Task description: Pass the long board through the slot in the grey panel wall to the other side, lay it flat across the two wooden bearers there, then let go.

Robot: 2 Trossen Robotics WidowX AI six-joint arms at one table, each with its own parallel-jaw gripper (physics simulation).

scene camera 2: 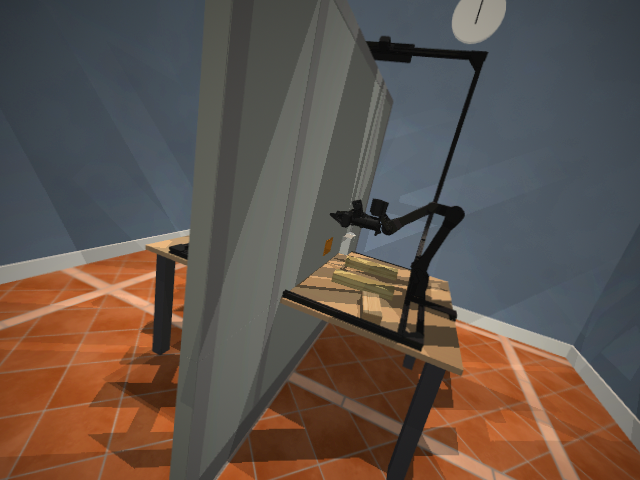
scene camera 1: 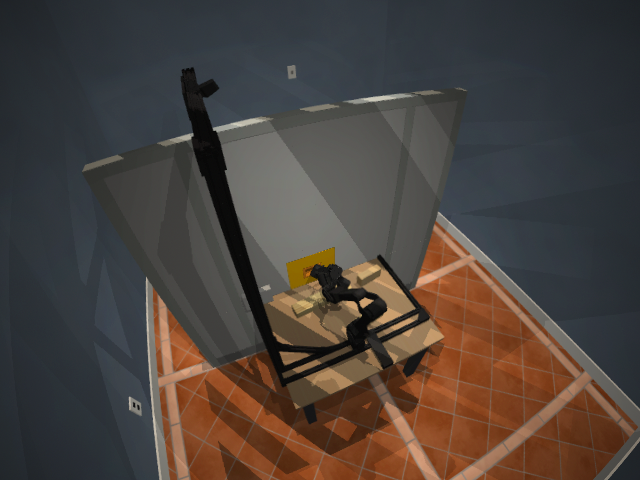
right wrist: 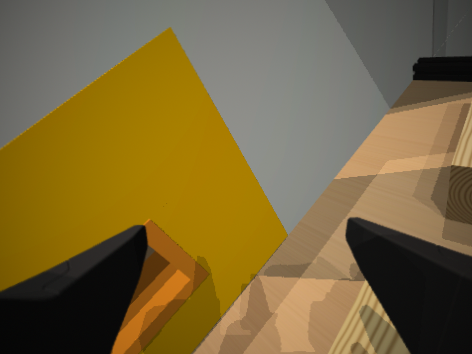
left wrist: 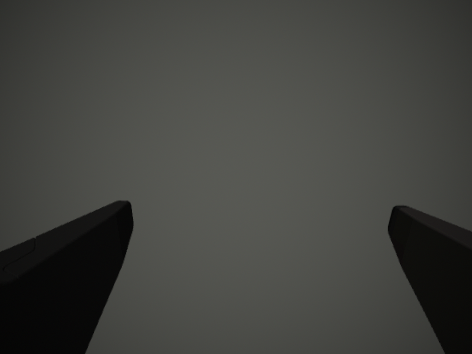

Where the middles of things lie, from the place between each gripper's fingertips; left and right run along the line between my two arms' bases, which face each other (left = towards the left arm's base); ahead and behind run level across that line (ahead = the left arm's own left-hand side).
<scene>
The slot (right wrist: 169, 276) lies 100 mm to the left of my right hand, 80 mm behind it and 50 mm below it.
I see the slot 170 mm below my left hand, 30 mm behind it and 20 mm to the right of it.
</scene>
